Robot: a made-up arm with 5 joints.
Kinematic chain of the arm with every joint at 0, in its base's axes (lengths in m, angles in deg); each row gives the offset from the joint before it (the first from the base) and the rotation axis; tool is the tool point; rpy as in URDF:
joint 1: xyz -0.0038 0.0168 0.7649 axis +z
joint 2: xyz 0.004 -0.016 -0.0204 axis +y
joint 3: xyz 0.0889 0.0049 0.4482 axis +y
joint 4: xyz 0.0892 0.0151 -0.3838 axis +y
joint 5: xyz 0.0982 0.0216 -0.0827 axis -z
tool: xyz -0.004 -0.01 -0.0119 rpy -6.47 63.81 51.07
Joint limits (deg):
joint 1: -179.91..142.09
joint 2: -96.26..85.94
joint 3: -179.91..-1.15
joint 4: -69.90..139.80
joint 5: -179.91..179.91
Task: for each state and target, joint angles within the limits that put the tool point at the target. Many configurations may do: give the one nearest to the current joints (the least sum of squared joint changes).
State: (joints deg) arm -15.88 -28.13 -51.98 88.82 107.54
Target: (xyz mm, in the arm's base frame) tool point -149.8 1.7 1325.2
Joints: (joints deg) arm 18.53 -76.09 -70.43 92.33 105.14
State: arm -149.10 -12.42 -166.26 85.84 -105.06
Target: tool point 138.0 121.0 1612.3
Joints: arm -135.81 -29.45 -161.34 119.17 -103.86
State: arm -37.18 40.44 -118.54 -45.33 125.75
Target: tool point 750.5 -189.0 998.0
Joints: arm -17.81 41.68 -96.85 -59.82 126.00
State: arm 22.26 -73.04 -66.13 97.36 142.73
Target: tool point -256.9 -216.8 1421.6
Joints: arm 48.71 -76.13 -95.43 84.41 143.40
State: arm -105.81 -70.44 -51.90 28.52 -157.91
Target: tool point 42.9 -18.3 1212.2
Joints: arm -72.52 -76.46 -31.27 33.88 -163.04
